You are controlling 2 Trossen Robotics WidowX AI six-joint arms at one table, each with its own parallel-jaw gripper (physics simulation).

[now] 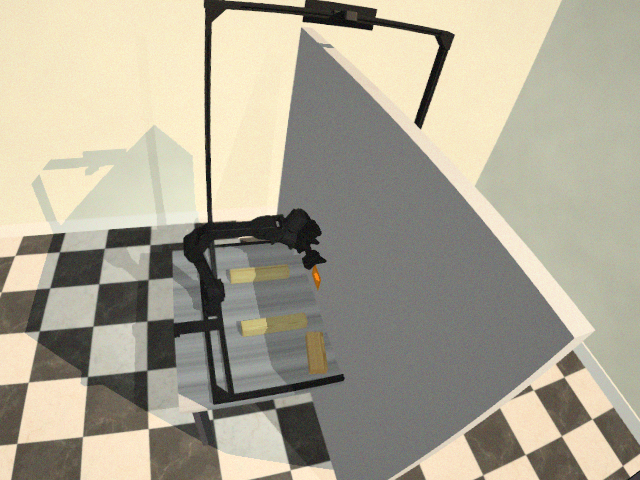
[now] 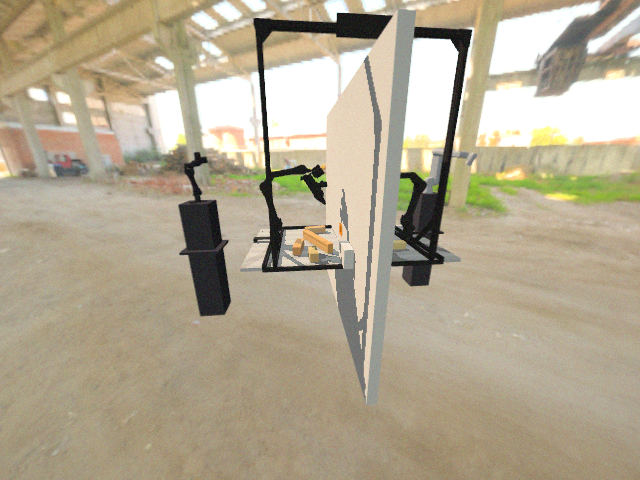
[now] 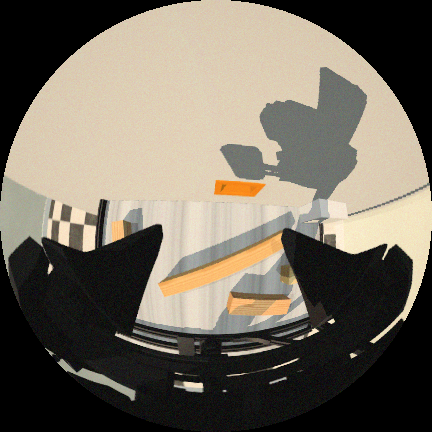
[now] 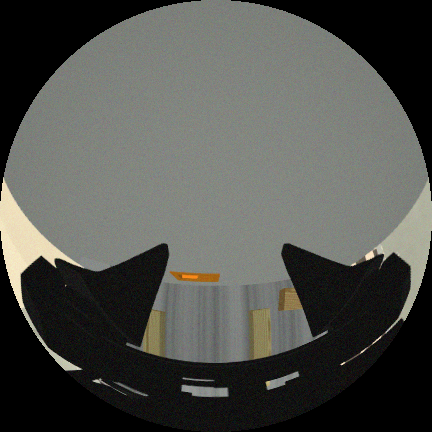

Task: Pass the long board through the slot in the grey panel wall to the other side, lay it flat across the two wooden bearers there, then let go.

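Seen in the pictures: left gripper, fingertip midpoint: (image 2: 324, 203) (image 3: 224, 232); right gripper, fingertip midpoint: (image 1: 322, 252) (image 4: 227, 250); left arm's base, link origin: (image 3: 210, 345); right arm's base, link origin: (image 1: 211, 309) (image 2: 407, 236).
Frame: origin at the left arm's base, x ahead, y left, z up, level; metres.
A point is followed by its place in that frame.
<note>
The long orange-brown board (image 2: 317, 241) @(x 0.275, y -0.086, z 0.019 m) (image 3: 222, 264) @(x 0.276, y -0.021, z 0.040 m) lies slantwise over the table on the left arm's side of the grey panel wall (image 1: 392, 248) @(x 0.483, y 0.327, z 0.620 m) (image 2: 351, 144) @(x 0.432, y -0.269, z 0.584 m) (image 3: 150, 125) @(x 0.432, y 0.075, z 0.252 m) (image 4: 215, 150) @(x 0.482, y -0.009, z 0.338 m). The orange-edged slot (image 1: 316, 277) @(x 0.475, y -0.058, z 0.059 m) (image 2: 340, 229) @(x 0.437, y -0.008, z 0.072 m) (image 3: 239, 188) @(x 0.442, y -0.054, z 0.059 m) (image 4: 195, 277) @(x 0.479, y -0.047, z 0.059 m) is low in the wall. Two parallel yellowish bearers, one (image 1: 259, 273) @(x 0.700, y -0.141, z 0.025 m) (image 4: 156, 332) @(x 0.629, y -0.141, z 0.025 m) and the other (image 1: 273, 323) @(x 0.691, y 0.115, z 0.025 m) (image 4: 260, 332) @(x 0.622, y 0.102, z 0.025 m), lie on the other side. My left gripper (image 2: 324, 192) @(x 0.331, y 0.000, z 0.248 m) (image 3: 224, 232) @(x 0.331, y 0.000, z 0.248 m) is open and empty, above the board. My right gripper (image 1: 319, 246) @(x 0.506, y 0.001, z 0.275 m) (image 4: 227, 250) @(x 0.506, y 0.001, z 0.275 m) is open and empty, above the bearers' side near the slot.
A wood block (image 1: 316, 352) @(x 0.560, y 0.263, z 0.018 m) (image 4: 289, 299) @(x 0.548, y 0.191, z 0.019 m) lies beside the bearers near the wall. On the board's side are several short blocks, one (image 2: 298, 246) @(x 0.153, y -0.198, z 0.031 m) (image 3: 259, 304) @(x 0.165, y -0.119, z 0.031 m), another (image 2: 313, 254) @(x 0.233, y -0.320, z 0.026 m) (image 3: 287, 274) @(x 0.237, y -0.196, z 0.024 m), and another (image 2: 314, 228) @(x 0.279, y 0.227, z 0.018 m) (image 3: 120, 230) @(x 0.336, y 0.245, z 0.025 m). A pale block (image 2: 347, 255) @(x 0.399, y -0.415, z 0.051 m) (image 3: 325, 210) @(x 0.400, y -0.293, z 0.081 m) stands against the wall.
</note>
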